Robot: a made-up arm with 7 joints. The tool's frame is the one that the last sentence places.
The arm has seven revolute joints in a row. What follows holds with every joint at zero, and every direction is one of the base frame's.
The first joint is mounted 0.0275 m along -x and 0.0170 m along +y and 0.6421 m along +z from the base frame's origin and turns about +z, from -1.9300 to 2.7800 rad.
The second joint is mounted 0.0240 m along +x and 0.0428 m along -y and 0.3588 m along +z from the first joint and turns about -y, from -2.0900 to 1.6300 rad.
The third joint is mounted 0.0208 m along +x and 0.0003 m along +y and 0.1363 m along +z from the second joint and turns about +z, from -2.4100 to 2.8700 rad.
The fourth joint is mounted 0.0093 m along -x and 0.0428 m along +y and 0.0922 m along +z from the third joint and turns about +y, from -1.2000 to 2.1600 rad.
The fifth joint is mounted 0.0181 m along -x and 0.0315 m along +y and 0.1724 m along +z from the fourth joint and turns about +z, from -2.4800 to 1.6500 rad.
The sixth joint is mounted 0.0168 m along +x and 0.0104 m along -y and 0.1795 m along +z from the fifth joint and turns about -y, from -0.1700 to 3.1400 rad.
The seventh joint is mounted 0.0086 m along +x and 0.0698 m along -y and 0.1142 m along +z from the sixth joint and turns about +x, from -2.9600 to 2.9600 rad.
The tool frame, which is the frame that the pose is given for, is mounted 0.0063 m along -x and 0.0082 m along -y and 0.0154 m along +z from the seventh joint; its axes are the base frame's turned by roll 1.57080, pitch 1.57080 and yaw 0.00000 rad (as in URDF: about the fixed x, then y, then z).
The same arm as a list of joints. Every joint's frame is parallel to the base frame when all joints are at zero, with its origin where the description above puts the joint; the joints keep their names.
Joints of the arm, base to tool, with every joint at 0 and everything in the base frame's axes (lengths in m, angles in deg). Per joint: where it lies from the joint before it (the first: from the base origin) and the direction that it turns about. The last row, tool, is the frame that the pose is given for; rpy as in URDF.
joint 1: offset -0.0275 0.0170 0.6421 axis +z
joint 2: offset 0.0240 -0.0428 0.3588 axis -y
joint 3: offset 0.0208 0.0003 0.1363 axis +z
joint 4: offset -0.0093 0.0428 0.0922 axis +y
joint 5: offset -0.0181 0.0315 0.1724 axis +z
joint 6: offset 0.0168 -0.0104 0.1795 axis -y
joint 7: offset 0.0086 -0.0698 0.1142 axis +x
tool: offset -0.0063 -0.0082 0.0154 rpy 90.00 90.00 0.00
Joint limits (deg, base to tool): -110.58..159.28 -119.75..93.39 -138.08..164.44 -68.75..123.76 -142.09..94.54 -9.74..179.91 -169.60..169.60

